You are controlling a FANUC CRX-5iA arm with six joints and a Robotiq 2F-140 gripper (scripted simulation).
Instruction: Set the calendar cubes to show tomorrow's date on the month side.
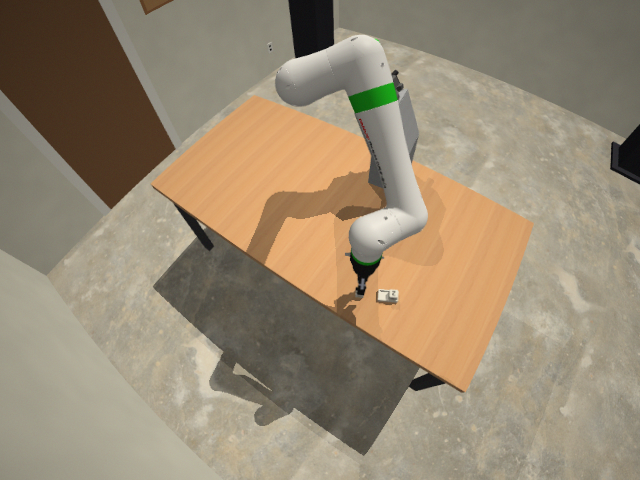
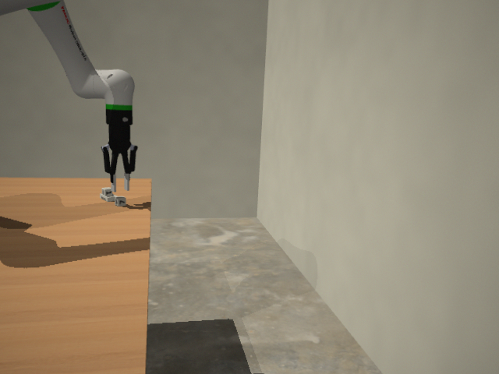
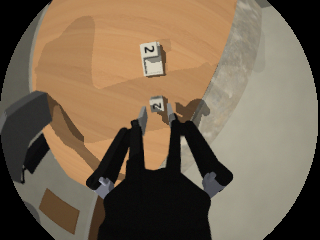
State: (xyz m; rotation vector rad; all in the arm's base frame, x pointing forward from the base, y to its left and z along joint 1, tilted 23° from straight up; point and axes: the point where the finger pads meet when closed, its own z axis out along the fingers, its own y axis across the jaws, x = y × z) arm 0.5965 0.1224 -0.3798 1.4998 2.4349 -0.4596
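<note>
Now: hand 70 mm above the white date cube. Round my hand: calendar tray 100 mm to the left, 80 mm below, 50 mm behind.
</note>
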